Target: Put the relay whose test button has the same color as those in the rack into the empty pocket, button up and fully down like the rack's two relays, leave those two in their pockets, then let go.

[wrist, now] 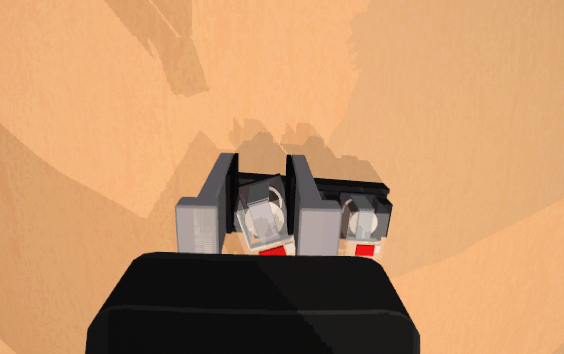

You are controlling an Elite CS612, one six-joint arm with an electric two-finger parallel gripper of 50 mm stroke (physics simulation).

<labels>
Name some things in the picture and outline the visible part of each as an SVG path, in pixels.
My gripper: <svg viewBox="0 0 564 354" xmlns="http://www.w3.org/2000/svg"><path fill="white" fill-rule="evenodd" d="M85 354L420 354L420 334L381 264L367 257L338 256L342 209L336 200L321 199L304 155L291 156L288 154L286 156L285 198L288 235L294 235L295 255L222 254L226 232L231 234L234 225L234 211L239 193L239 154L220 153L198 196L181 197L175 206L177 252L144 253L131 262L88 327Z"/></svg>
A relay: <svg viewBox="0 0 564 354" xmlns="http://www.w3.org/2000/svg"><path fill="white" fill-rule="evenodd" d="M280 173L239 185L239 193L234 211L234 226L245 255L295 255L294 235L288 235L285 188Z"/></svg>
A relay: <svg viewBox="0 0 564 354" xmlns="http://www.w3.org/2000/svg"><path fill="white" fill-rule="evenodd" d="M339 191L340 207L342 209L339 246L343 256L361 256L381 260L390 216L389 212L372 193Z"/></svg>
</labels>
